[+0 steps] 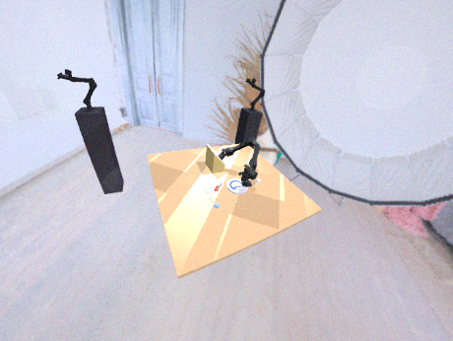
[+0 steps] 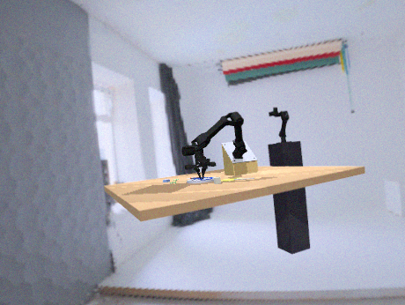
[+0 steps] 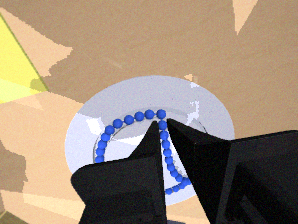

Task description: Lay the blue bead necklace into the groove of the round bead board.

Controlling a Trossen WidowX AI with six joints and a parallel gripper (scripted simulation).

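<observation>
Now: gripper tip 20 mm past the round bead board, 50 mm to the left of it and 10 mm above it. Also, from my gripper tip: yellow flat piece: 150 mm behind, 110 mm to the left, 10 mm below; then red-and-grey object: 50 mm behind, 230 mm to the right, 10 mm below; then white cylinder: 20 mm behind, 190 mm to the left.
</observation>
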